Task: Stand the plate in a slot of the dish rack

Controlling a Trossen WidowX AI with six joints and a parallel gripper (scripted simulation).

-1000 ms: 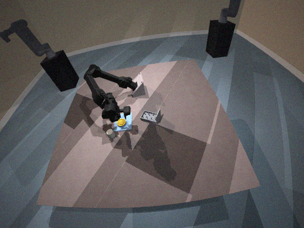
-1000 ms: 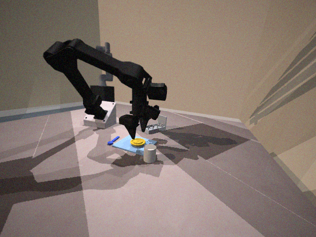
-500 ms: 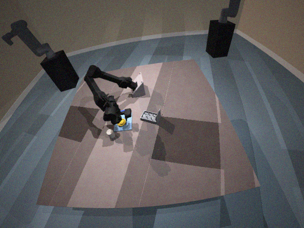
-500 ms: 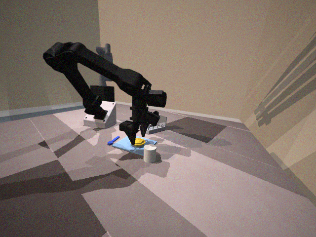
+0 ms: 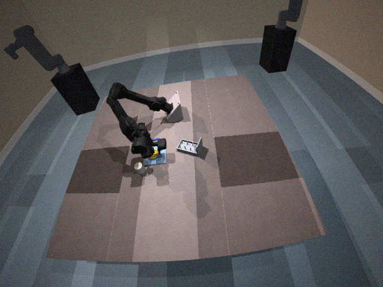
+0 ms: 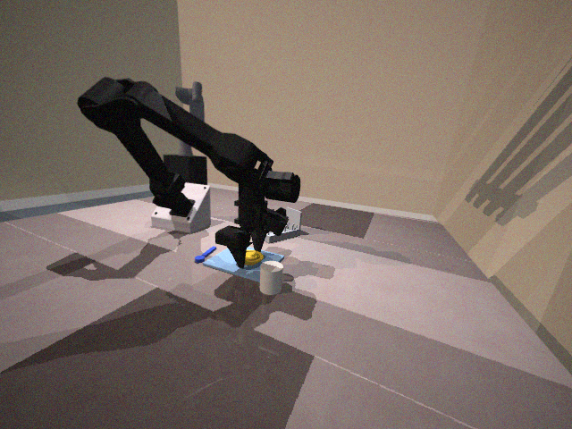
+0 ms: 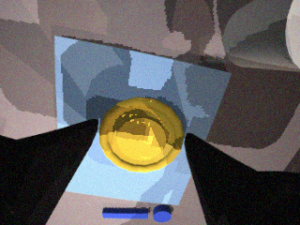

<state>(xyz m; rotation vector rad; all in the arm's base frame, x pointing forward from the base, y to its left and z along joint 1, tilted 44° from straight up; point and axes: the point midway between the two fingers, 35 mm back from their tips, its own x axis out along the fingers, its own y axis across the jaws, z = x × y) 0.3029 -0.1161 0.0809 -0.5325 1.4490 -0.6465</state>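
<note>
The grey dish rack is 21 cm to the left of my gripper tip and 1 cm above it. The rest, counted from my gripper tip: yellow plate: 1 cm above; then small blue spoon: 12 cm behind, 1 cm to the right, 1 cm below; then cream cup: 8 cm ahead, 7 cm to the right, 2 cm above.
</note>
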